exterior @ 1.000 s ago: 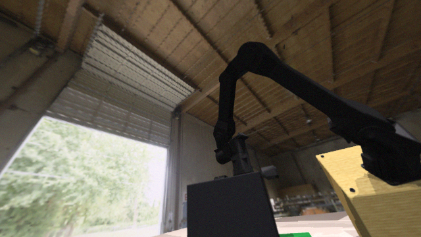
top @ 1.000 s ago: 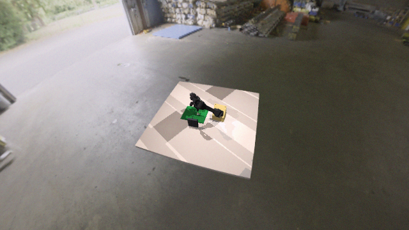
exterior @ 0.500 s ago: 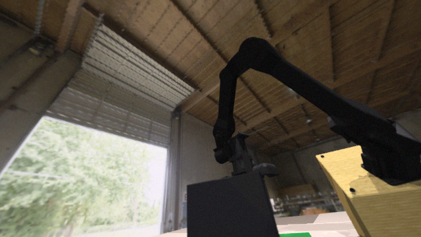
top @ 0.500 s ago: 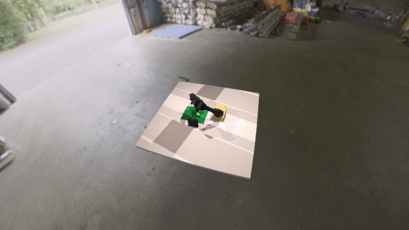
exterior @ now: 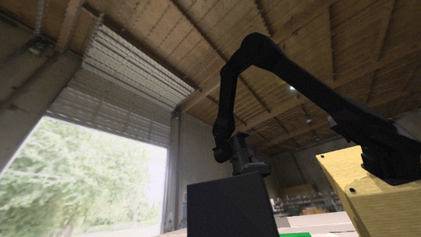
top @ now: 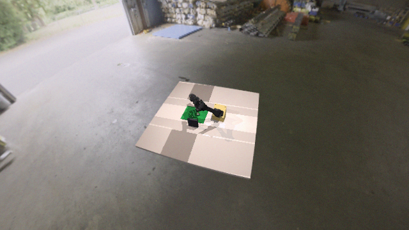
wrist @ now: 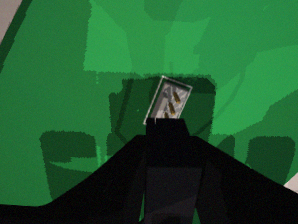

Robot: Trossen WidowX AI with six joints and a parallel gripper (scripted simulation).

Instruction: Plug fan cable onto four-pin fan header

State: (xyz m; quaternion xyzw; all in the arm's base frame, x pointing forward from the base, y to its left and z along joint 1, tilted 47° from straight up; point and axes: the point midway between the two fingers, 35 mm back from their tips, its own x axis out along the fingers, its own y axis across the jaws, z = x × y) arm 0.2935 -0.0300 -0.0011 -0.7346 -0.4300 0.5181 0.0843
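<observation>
Right now my gripper tip is 10 mm to the right of the white four-pin fan header and 60 mm above it. The rest, counted from my gripper tip: dark fan plug: 10 mm ahead, 10 mm above; then black fan: 190 mm to the left; then green board: 40 mm ahead, 10 mm to the left, 80 mm below.
</observation>
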